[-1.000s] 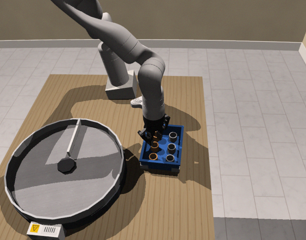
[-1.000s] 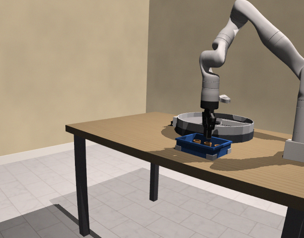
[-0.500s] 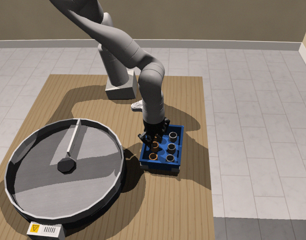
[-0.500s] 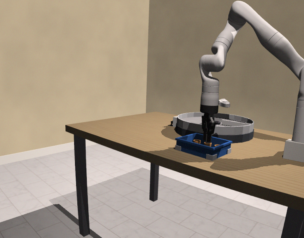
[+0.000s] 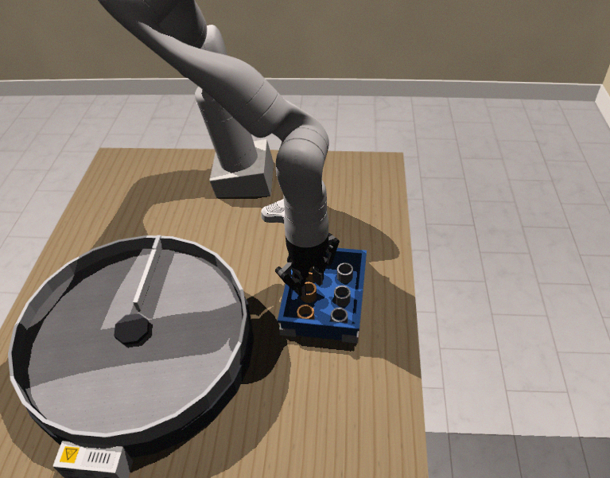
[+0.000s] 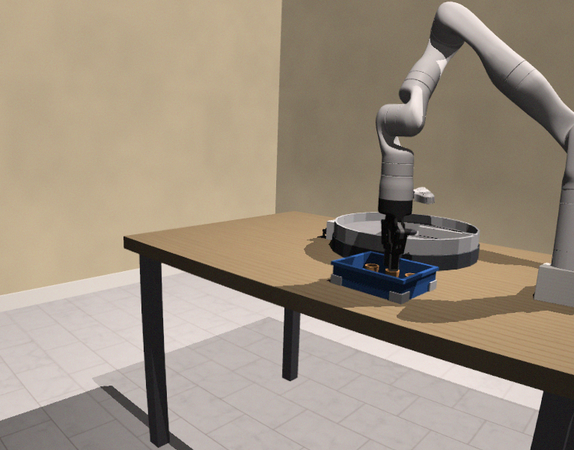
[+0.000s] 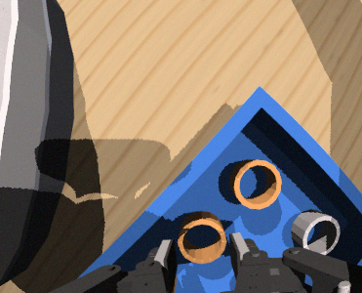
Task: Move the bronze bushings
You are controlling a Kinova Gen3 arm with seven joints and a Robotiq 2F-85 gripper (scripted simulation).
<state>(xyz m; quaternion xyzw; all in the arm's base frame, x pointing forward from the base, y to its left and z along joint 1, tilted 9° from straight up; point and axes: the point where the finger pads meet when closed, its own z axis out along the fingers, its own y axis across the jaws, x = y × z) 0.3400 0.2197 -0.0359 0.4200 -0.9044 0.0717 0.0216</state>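
My gripper is now 30 mm to the right of the blue crate and 30 mm above it. The rest, counted from my hand: grey turntable disc: 150 mm ahead, 300 mm to the right.
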